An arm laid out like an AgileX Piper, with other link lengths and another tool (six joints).
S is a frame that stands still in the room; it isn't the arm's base.
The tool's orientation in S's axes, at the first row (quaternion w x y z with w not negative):
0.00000, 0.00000, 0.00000, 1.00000
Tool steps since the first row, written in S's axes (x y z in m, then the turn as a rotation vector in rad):
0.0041, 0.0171, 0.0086, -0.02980, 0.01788, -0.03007
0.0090, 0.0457, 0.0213, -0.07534, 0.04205, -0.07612
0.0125, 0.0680, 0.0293, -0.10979, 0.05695, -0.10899
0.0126, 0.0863, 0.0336, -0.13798, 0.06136, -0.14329
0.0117, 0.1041, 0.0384, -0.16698, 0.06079, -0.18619
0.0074, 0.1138, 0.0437, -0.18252, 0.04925, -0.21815
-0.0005, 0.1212, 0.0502, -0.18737, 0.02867, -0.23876
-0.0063, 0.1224, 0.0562, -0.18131, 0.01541, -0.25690
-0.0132, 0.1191, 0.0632, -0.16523, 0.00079, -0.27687
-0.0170, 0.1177, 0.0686, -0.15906, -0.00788, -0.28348
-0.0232, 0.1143, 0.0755, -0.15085, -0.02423, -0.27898
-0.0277, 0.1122, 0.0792, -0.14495, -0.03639, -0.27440
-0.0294, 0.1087, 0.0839, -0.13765, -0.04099, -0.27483
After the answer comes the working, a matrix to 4 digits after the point.
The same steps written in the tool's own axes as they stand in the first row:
-0.0041, -0.0171, 0.0086, 0.02980, -0.01788, -0.03007
-0.0090, -0.0457, 0.0213, 0.07534, -0.04205, -0.07612
-0.0125, -0.0680, 0.0293, 0.10979, -0.05695, -0.10899
-0.0126, -0.0863, 0.0336, 0.13798, -0.06136, -0.14329
-0.0117, -0.1041, 0.0384, 0.16698, -0.06079, -0.18619
-0.0074, -0.1138, 0.0437, 0.18252, -0.04925, -0.21815
0.0005, -0.1212, 0.0502, 0.18737, -0.02867, -0.23876
0.0063, -0.1224, 0.0562, 0.18131, -0.01541, -0.25690
0.0132, -0.1191, 0.0632, 0.16523, -0.00079, -0.27687
0.0170, -0.1177, 0.0686, 0.15906, 0.00788, -0.28348
0.0232, -0.1143, 0.0755, 0.15085, 0.02423, -0.27898
0.0277, -0.1122, 0.0792, 0.14495, 0.03639, -0.27440
0.0294, -0.1087, 0.0839, 0.13765, 0.04099, -0.27483

The tool's axes in the first row as the columns of a matrix, in S's axes (rounded; the answer above uses it unrounded):
-1.0000, 0.0000, 0.0000
0.0000, -1.0000, 0.0000
0.0000, 0.0000, 1.0000

